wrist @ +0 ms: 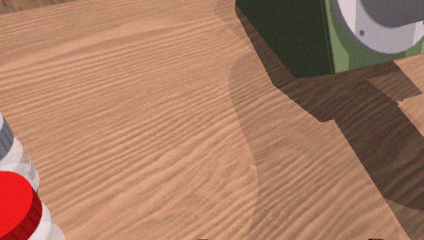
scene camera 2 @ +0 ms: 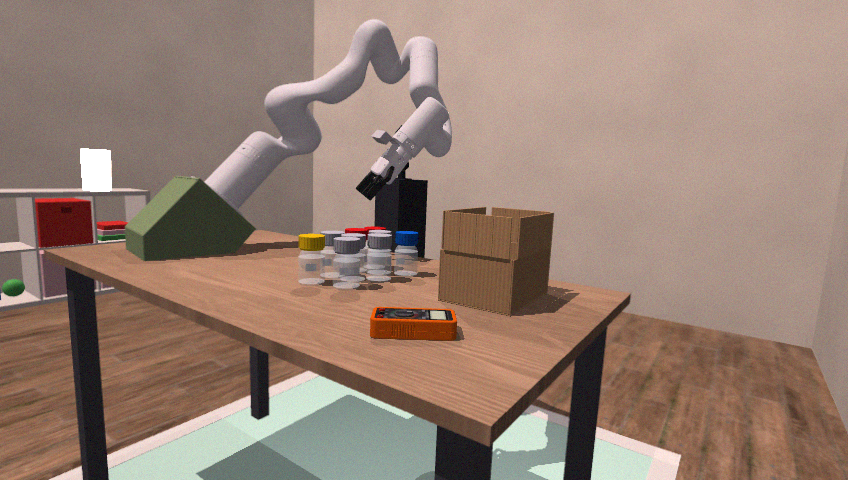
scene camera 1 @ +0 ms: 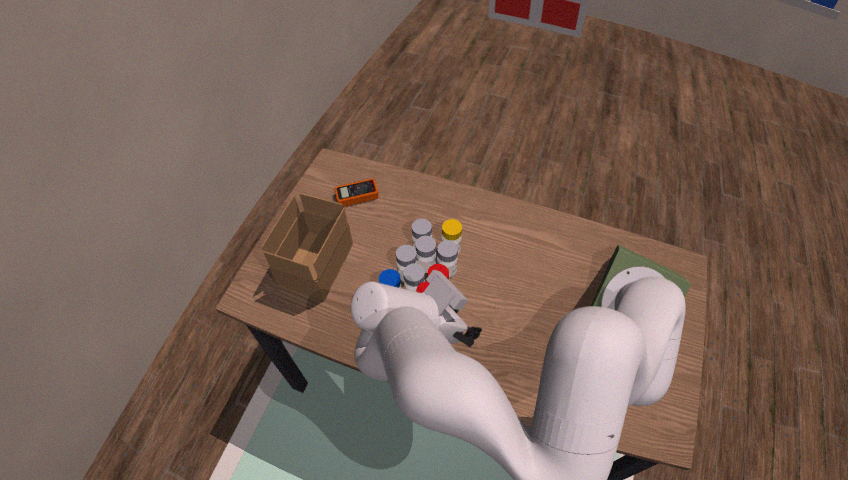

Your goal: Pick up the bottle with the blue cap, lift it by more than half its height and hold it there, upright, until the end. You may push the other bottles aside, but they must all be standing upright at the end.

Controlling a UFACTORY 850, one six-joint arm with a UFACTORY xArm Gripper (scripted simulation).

Observation:
In view: my gripper (scene camera 2: 362,194), a cardboard box (scene camera 2: 479,268), an orange multimeter (scene camera 2: 386,322) and a yellow-capped bottle (scene camera 2: 311,261).
The cardboard box shows as well in scene camera 1 (scene camera 1: 309,237). My gripper shows as well in scene camera 1 (scene camera 1: 466,322). The wrist view misses the cardboard box: it is out of frame. The wrist view does not show the orange multimeter: it is out of frame.

